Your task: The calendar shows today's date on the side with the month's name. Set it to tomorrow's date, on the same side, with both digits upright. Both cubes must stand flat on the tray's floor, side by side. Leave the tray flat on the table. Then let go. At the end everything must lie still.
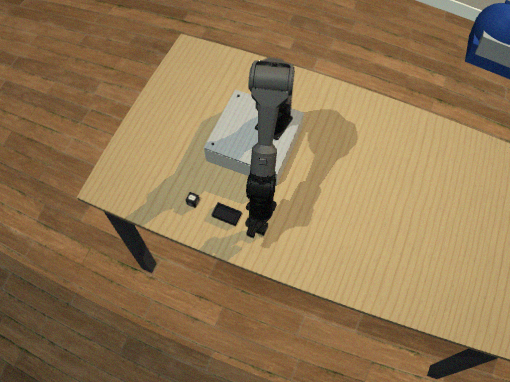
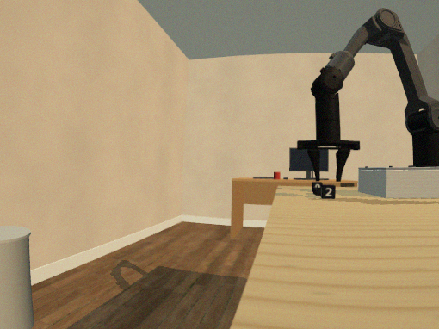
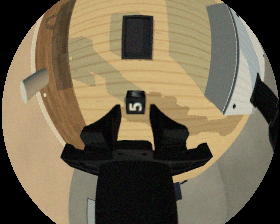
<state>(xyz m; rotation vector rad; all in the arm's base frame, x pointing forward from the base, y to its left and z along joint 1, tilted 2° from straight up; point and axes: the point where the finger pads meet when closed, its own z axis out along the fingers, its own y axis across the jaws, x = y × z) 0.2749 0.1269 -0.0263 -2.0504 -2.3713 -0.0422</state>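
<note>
My hand is 3 cm above the black calendar cube. From my hand the other things lie so: calendar tray: 1 cm ahead, 11 cm to the right, 3 cm below.
</note>
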